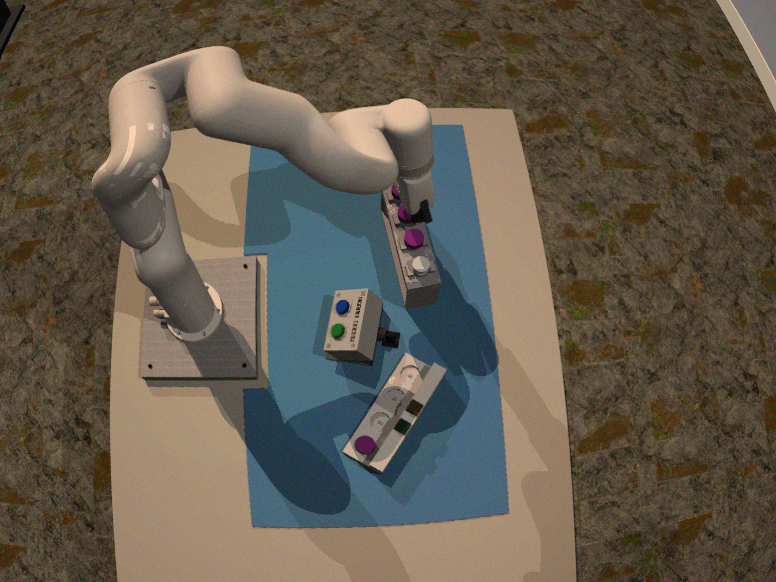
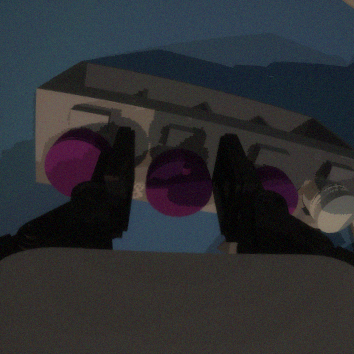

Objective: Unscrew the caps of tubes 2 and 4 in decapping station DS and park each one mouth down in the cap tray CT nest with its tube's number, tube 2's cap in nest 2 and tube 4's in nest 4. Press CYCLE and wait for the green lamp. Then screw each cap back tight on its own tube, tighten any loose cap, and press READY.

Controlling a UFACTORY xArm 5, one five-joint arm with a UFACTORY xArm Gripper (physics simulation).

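Pixels of known places: gripper, between the fingertips: (image 1: 415,209) (image 2: 175,155); arm's base, origin of its link: (image 1: 193,312).
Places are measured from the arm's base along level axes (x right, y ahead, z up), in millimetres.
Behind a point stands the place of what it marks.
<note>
The decapping station (image 1: 421,295) {z 36, x -14, y 438 mm} (image 2: 49,117) {z 77, x -225, y 415 mm} holds a row of tubes. Purple caps sit at its far end (image 1: 395,191) {z 103, x -192, y 395 mm} (image 2: 72,167) {z 103, x -202, y 406 mm}, second from that end (image 1: 404,214) {z 104, x -143, y 410 mm} (image 2: 179,187) {z 104, x -149, y 417 mm} and third (image 1: 413,238) {z 103, x -95, y 424 mm} (image 2: 281,189) {z 103, x -97, y 436 mm}. The near-end tube (image 1: 420,265) {z 101, x -43, y 434 mm} (image 2: 337,216) {z 101, x -46, y 433 mm} is whitish, without a purple cap. My gripper (image 1: 421,214) {z 99, x -157, y 430 mm} (image 2: 175,155) {z 99, x -157, y 430 mm} is open and empty, its fingers on either side of the second cap, with a gap on the left and close to the cap on the right. The cap tray (image 1: 435,374) {z 27, x 131, y 458 mm} has one purple cap (image 1: 365,445) {z 2, x 255, y 333 mm} in its near-left end nest; tube numbers are unreadable.
A control box (image 1: 369,332) {z 42, x 56, y 345 mm} with a blue button (image 1: 342,306) {z 52, x 11, y 298 mm} and a green button (image 1: 337,330) {z 53, x 55, y 289 mm} stands between the robot base (image 1: 244,313) {z -1, x 2, y 108 mm} and the tray, a black part (image 1: 389,338) {z -6, x 51, y 380 mm} at its side. The tray bears brown (image 1: 414,407) {z 35, x 193, y 419 mm} and dark green (image 1: 402,426) {z 35, x 227, y 398 mm} squares.
</note>
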